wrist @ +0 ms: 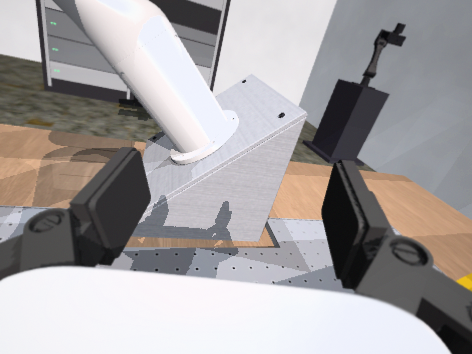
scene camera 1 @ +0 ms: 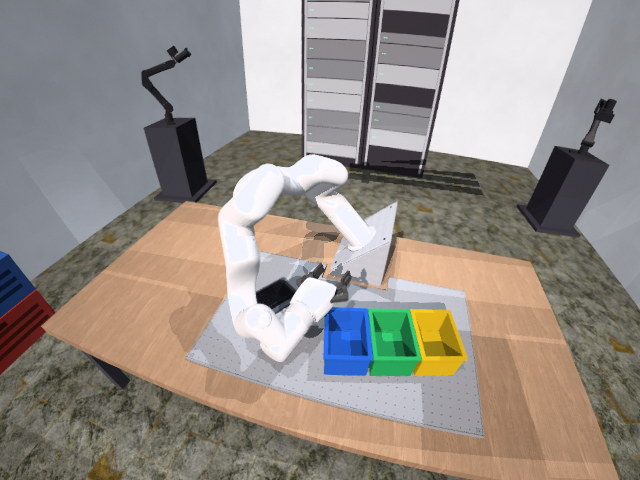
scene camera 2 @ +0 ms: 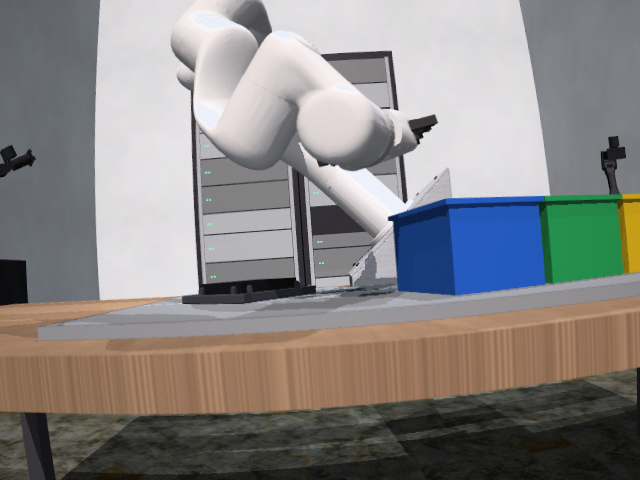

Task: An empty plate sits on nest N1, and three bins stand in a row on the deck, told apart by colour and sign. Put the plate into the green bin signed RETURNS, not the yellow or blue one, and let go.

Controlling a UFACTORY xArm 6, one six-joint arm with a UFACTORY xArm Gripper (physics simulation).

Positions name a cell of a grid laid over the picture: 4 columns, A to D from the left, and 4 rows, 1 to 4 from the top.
Labels:
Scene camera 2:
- my gripper: C2
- black gridded plate: B3
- dark nest: B3

